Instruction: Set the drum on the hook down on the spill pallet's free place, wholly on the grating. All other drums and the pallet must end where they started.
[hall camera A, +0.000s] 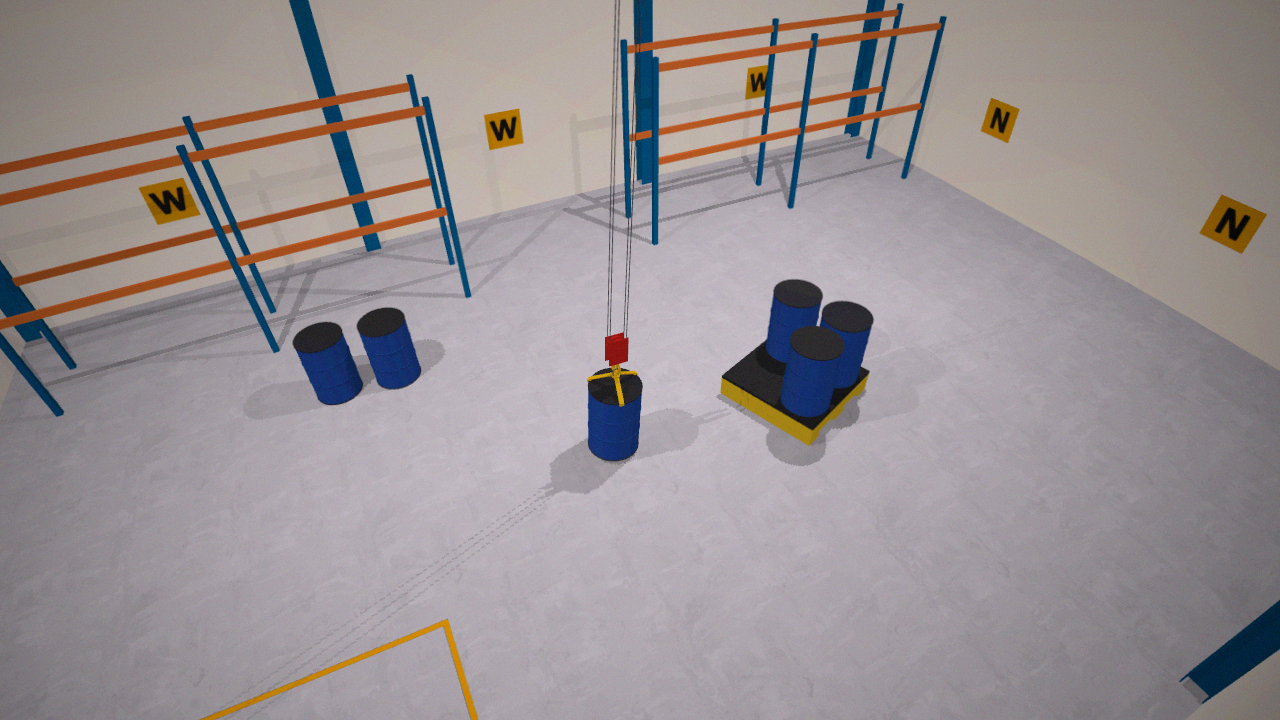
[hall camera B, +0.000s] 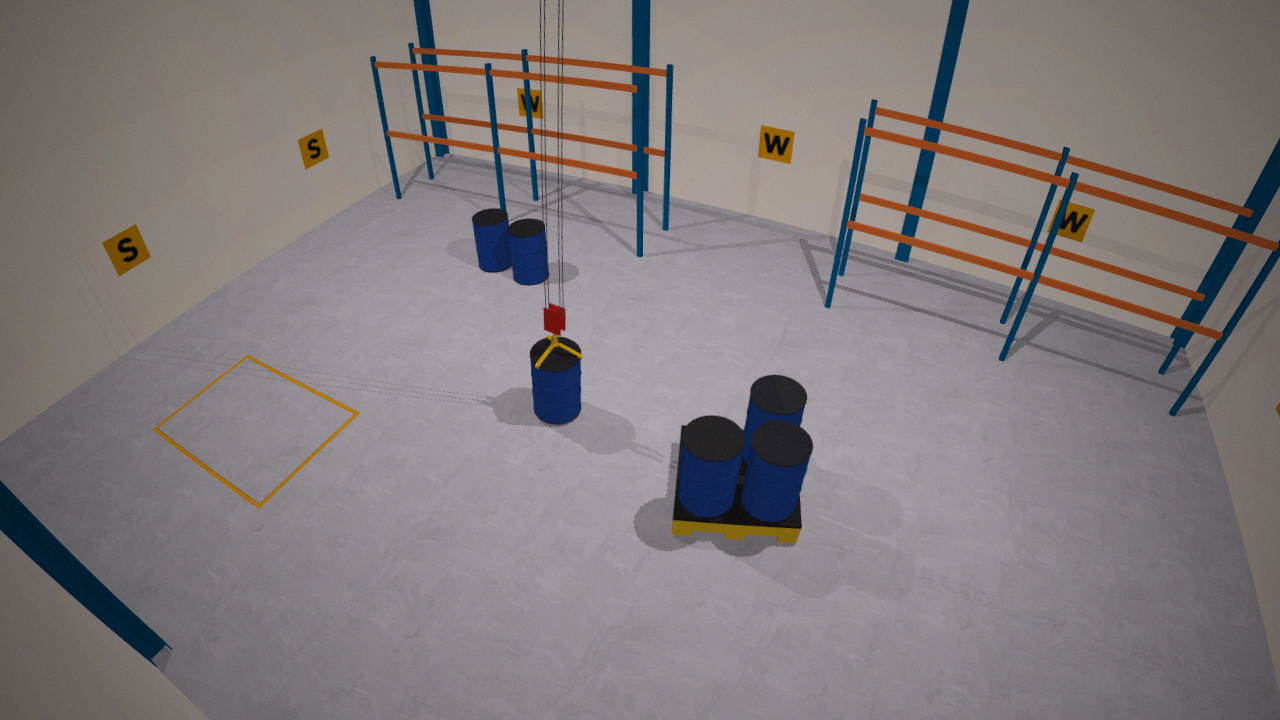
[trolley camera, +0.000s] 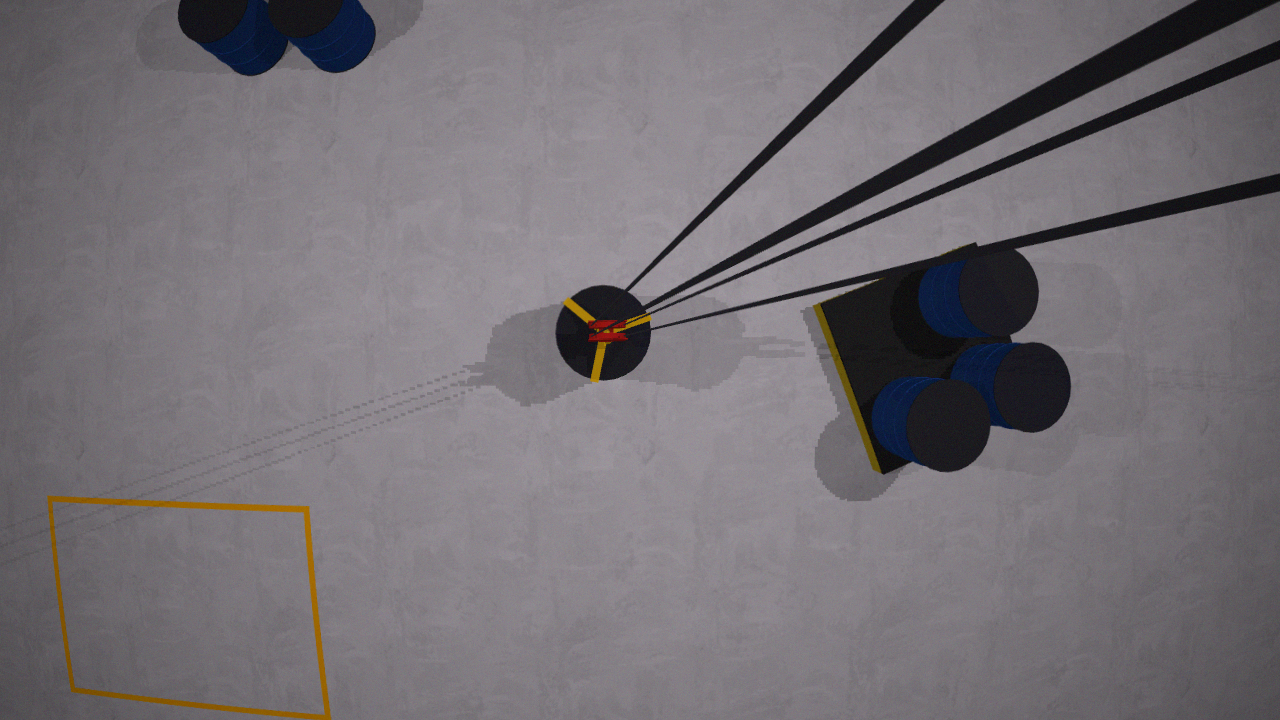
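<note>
The drum on the hook (hall camera A: 614, 429) (hall camera B: 556, 389) (trolley camera: 577, 349) is blue with a dark lid, upright, its base at or very near the floor. My gripper (hall camera A: 616, 374) (hall camera B: 554, 342) (trolley camera: 605, 331), a yellow three-armed clamp under the red hook block, is shut on its top rim. The yellow spill pallet (hall camera A: 765, 411) (hall camera B: 736, 530) (trolley camera: 849, 394) with black grating stands apart, to the right. Three drums (hall camera A: 811, 385) (hall camera B: 711, 483) (trolley camera: 948, 425) stand on it. Its free place is the corner facing the hung drum, mostly hidden in hall camera B.
Two other blue drums (hall camera A: 329, 367) (hall camera B: 529, 257) (trolley camera: 335, 40) stand on the floor near the left rack (hall camera A: 446, 197) (hall camera B: 639, 214). Another rack (hall camera A: 655, 152) (hall camera B: 836, 268) stands along the W wall. A yellow outline (hall camera A: 460, 669) (hall camera B: 308, 460) (trolley camera: 179, 504) marks the floor.
</note>
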